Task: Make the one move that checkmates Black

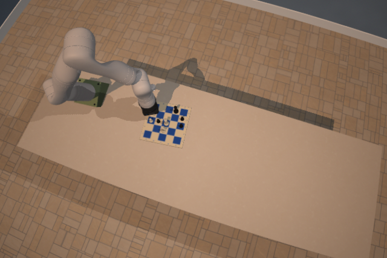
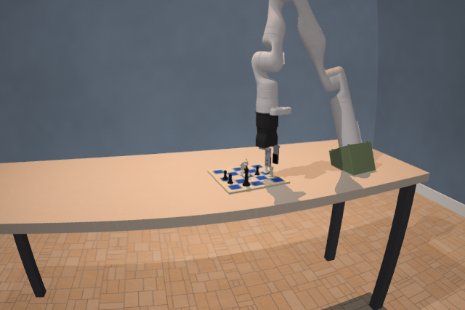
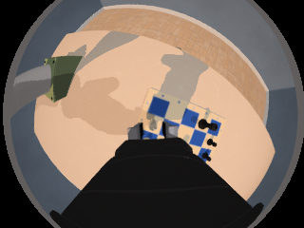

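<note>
Now: hand 80 mm short of the blue-and-cream chessboard, 30 mm to the left of it and 60 mm above it.
</note>
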